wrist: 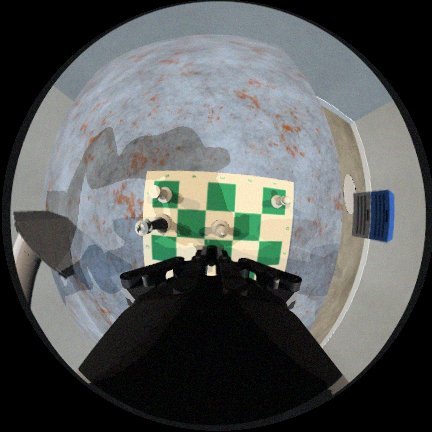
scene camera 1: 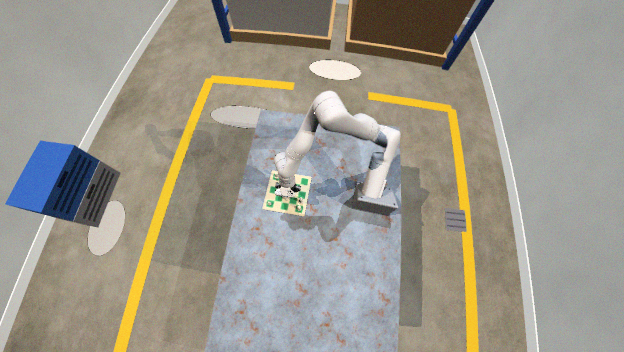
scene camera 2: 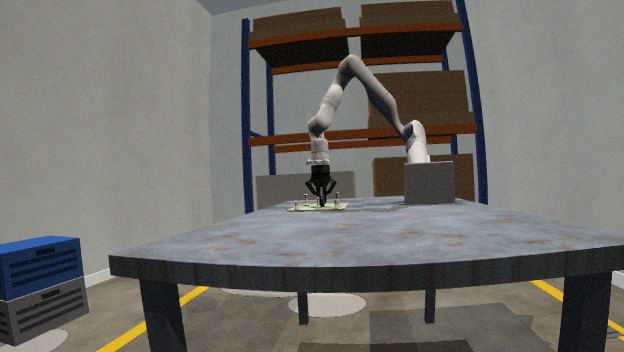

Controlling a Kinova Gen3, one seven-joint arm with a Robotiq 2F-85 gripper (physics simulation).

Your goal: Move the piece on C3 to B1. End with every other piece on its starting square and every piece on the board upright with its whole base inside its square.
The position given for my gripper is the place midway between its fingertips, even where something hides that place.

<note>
In view: my gripper (wrist: 211, 252) and a green-and-cream board (scene camera 1: 278, 204).
The green-and-cream board is seen too in the wrist view (wrist: 256, 230).
</note>
